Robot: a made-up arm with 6 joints. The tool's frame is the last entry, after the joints.
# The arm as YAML. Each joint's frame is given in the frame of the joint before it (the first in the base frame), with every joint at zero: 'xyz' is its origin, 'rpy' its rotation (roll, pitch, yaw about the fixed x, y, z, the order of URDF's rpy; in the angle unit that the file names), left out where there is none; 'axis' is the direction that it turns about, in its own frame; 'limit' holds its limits. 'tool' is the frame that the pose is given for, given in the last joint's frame.
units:
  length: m
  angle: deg
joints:
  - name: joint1
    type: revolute
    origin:
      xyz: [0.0, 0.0, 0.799]
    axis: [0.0, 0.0, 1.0]
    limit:
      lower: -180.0
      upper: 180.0
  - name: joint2
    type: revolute
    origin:
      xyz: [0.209, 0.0, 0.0]
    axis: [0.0, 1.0, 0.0]
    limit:
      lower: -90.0
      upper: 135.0
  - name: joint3
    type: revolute
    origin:
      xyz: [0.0, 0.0, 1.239]
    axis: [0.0, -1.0, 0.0]
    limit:
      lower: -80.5
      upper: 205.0
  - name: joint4
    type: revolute
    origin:
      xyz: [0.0, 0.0, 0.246]
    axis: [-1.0, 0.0, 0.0]
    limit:
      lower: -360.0
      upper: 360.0
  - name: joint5
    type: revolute
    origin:
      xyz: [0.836, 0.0, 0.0]
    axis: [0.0, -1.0, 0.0]
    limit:
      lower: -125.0
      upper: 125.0
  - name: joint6
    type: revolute
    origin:
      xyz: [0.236, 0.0, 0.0]
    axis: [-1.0, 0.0, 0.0]
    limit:
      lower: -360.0
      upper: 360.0
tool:
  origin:
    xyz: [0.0, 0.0, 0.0]
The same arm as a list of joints. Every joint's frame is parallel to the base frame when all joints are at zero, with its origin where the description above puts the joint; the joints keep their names.
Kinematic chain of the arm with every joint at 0, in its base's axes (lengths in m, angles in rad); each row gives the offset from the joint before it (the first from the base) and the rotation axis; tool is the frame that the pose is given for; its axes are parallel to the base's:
joint1: xyz 0.0000 0.0000 0.7990 axis +z
joint2: xyz 0.2090 0.0000 0.0000 axis +y
joint3: xyz 0.0000 0.0000 1.2390 axis -y
joint4: xyz 0.0000 0.0000 0.2460 axis -x
joint5: xyz 0.8360 0.0000 0.0000 axis -y
joint6: xyz 0.2360 0.0000 0.0000 axis -x
tool: xyz 0.0000 0.0000 0.0000
Joint limits (rad, base to tool): -3.1416..3.1416 -1.5708..2.3562 -1.4050..3.5779 -6.2832..6.2832 -2.1817..2.1817 -6.2832..6.2832

